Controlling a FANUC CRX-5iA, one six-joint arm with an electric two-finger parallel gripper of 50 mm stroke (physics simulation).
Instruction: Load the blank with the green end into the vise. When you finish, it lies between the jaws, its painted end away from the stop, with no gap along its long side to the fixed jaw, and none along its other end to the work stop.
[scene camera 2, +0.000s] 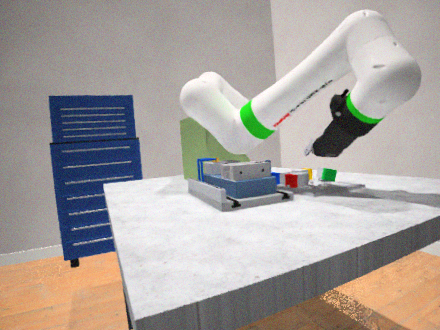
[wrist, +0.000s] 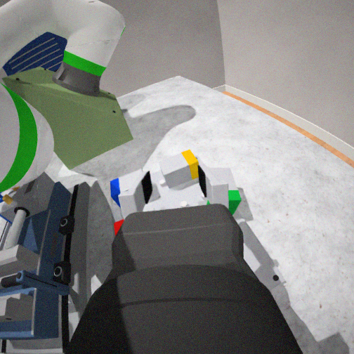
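The blank with the green end (scene camera 2: 328, 174) (wrist: 234, 201) lies on the light grey plate (scene camera 2: 353, 186) (wrist: 259, 252) beside the vise. In the wrist view the right-hand finger and the gripper body hide much of it. My gripper (scene camera 2: 309, 149) (wrist: 174, 177) is open and empty, above the plate. In the wrist view its fingers stand either side of a view onto the plate and the yellow-ended blank, with the green end just outside the right-hand finger. The vise (scene camera 2: 250, 186) (wrist: 60, 200) has a blue body and grey jaws; its far parts are partly hidden in the scene view.
Blanks with a yellow end (scene camera 2: 308, 173) (wrist: 190, 162), a red end (scene camera 2: 291, 180) (wrist: 118, 227) and a blue end (scene camera 2: 275, 178) (wrist: 115, 191) lie on the plate near the green one. A green panel (scene camera 2: 191, 145) (wrist: 95, 122) stands behind the vise. A blue cabinet (scene camera 2: 95, 175) stands beyond the table.
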